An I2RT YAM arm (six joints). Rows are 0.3 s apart.
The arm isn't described. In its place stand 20 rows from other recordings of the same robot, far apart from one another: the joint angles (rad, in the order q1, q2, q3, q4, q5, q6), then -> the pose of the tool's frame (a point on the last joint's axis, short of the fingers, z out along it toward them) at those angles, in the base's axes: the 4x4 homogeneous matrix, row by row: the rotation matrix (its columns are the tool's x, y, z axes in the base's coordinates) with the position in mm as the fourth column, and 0 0 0 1 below.
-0.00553, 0.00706, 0.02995, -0.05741, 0.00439, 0.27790 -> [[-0.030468 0.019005 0.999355 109.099], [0.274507 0.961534 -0.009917 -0.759], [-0.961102 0.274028 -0.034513 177.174], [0 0 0 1]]
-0.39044, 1.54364, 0.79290, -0.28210, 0.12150, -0.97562 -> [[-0.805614 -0.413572 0.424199 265.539], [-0.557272 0.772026 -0.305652 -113.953], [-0.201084 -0.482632 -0.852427 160.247], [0 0 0 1]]
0.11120, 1.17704, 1.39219, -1.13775, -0.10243, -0.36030 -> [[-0.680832 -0.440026 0.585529 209.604], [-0.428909 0.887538 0.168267 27.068], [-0.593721 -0.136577 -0.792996 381.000], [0 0 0 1]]
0.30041, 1.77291, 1.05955, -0.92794, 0.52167, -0.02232 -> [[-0.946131 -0.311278 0.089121 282.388], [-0.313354 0.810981 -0.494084 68.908], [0.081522 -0.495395 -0.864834 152.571], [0 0 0 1]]
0.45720, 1.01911, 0.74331, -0.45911, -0.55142, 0.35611 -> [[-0.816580 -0.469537 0.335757 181.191], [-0.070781 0.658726 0.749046 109.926], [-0.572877 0.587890 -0.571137 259.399], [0 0 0 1]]
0.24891, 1.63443, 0.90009, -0.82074, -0.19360, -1.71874 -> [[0.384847 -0.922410 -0.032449 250.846], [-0.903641 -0.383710 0.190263 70.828], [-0.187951 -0.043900 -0.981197 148.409], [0 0 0 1]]
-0.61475, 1.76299, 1.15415, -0.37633, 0.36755, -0.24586 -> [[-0.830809 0.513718 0.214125 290.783], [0.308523 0.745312 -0.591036 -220.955], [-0.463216 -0.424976 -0.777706 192.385], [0 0 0 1]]
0.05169, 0.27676, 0.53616, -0.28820, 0.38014, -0.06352 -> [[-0.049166 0.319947 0.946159 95.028], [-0.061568 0.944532 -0.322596 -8.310], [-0.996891 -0.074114 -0.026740 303.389], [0 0 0 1]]
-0.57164, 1.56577, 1.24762, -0.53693, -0.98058, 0.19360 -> [[-0.653072 -0.032341 0.756605 294.968], [0.547427 0.670191 0.501166 -154.580], [-0.523278 0.741484 -0.419979 287.056], [0 0 0 1]]
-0.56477, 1.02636, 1.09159, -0.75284, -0.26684, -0.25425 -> [[-0.605458 0.198244 0.770791 180.347], [0.096407 0.979617 -0.176225 -103.157], [-0.790016 -0.032387 -0.612230 346.412], [0 0 0 1]]
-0.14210, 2.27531, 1.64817, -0.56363, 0.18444, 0.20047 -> [[-0.859751 0.385487 0.335005 459.392], [0.320745 0.918011 -0.233191 -72.318], [-0.397430 -0.093035 -0.912904 118.240], [0 0 0 1]]
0.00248, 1.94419, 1.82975, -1.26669, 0.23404, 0.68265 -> [[-0.735927 0.651589 0.183966 387.049], [0.611830 0.756369 -0.231454 -7.296], [-0.289959 -0.057777 -0.955294 284.260], [0 0 0 1]]
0.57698, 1.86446, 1.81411, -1.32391, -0.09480, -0.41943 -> [[-0.523272 -0.844867 0.111291 304.490], [-0.824296 0.534950 0.185377 202.202], [-0.216154 0.005266 -0.976345 306.460], [0 0 0 1]]
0.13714, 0.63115, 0.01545, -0.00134, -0.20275, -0.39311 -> [[-0.415853 -0.493544 0.763859 128.112], [-0.436163 0.845265 0.308690 24.917], [-0.798015 -0.204798 -0.566771 113.774], [0 0 0 1]]
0.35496, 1.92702, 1.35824, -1.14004, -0.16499, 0.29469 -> [[-0.982126 -0.038032 -0.184340 312.832], [-0.058488 0.992555 0.106835 122.190], [0.178904 0.115707 -0.977039 171.444], [0 0 0 1]]
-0.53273, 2.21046, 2.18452, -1.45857, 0.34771, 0.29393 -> [[-0.675746 0.729865 -0.103266 367.114], [0.714609 0.614269 -0.334676 -230.529], [-0.180835 -0.299951 -0.936658 271.863], [0 0 0 1]]
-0.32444, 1.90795, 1.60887, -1.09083, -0.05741, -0.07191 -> [[-0.952118 0.240683 0.188526 359.728], [0.244543 0.969634 -0.002869 -118.830], [-0.183492 0.043371 -0.982064 240.034], [0 0 0 1]]
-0.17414, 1.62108, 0.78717, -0.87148, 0.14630, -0.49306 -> [[-0.931733 -0.327927 -0.156004 223.342], [-0.311546 0.942550 -0.120573 -44.560], [0.186581 -0.063739 -0.980370 127.817], [0 0 0 1]]
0.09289, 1.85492, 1.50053, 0.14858, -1.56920, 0.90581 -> [[-0.892669 -0.441390 -0.091200 411.992], [-0.081898 -0.040130 0.995833 74.135], [-0.443210 0.896418 -0.000326 323.035], [0 0 0 1]]
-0.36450, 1.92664, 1.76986, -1.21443, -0.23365, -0.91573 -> [[-0.798890 -0.541057 0.262741 362.527], [-0.520891 0.840772 0.147562 -129.500], [-0.300745 -0.018974 -0.953516 275.497], [0 0 0 1]]
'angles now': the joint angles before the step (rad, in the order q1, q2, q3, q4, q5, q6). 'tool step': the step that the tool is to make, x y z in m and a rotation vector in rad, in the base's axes. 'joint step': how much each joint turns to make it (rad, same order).
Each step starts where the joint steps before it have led.
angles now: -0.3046 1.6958 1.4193 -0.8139 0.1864 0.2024
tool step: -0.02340 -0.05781 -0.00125 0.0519 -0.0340 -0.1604
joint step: -0.1816 0.0023 -0.0031 0.0153 -0.0638 0.0098
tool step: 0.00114 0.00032 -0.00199 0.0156 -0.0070 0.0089
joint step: 0.0004 0.0039 -0.0030 0.0057 -0.0191 0.0005
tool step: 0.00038 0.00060 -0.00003 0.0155 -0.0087 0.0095
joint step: 0.0000 -0.0001 -0.0001 0.0004 -0.0202 0.0000
